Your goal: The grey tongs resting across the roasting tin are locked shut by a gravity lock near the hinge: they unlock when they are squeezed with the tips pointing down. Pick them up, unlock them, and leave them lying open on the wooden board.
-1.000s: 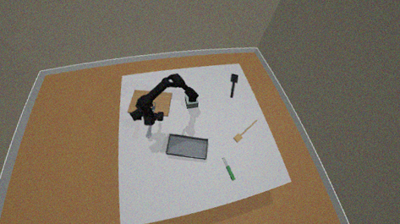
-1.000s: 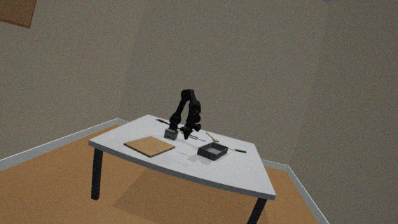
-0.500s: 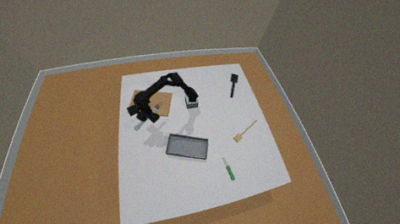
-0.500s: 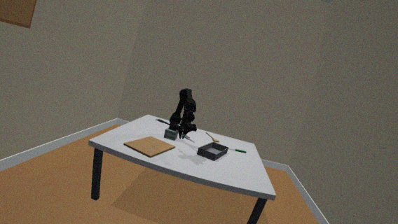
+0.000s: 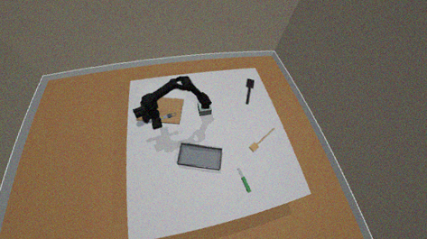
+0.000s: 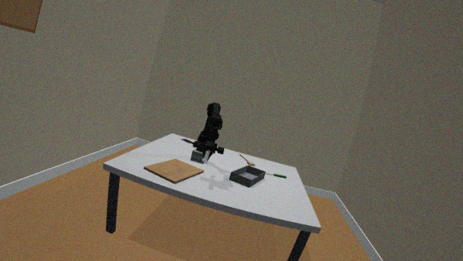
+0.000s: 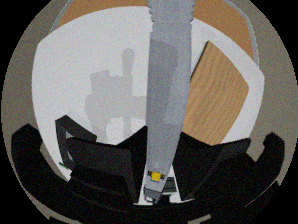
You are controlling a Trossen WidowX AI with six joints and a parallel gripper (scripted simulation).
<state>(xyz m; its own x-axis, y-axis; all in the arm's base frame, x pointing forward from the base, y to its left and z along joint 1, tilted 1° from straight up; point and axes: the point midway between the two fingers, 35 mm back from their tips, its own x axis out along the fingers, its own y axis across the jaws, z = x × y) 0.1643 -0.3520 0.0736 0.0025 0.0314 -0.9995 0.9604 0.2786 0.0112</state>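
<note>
Now: the wooden board 18 cm behind my gripper tip, 3 cm to the right of it and 12 cm below it. Also, from my gripper tip: roasting tin: 24 cm ahead, 30 cm to the left, 10 cm below; black spatula: 40 cm behind, 79 cm to the left, 12 cm below; green-handled tool: 41 cm ahead, 60 cm to the left, 12 cm below.
</note>
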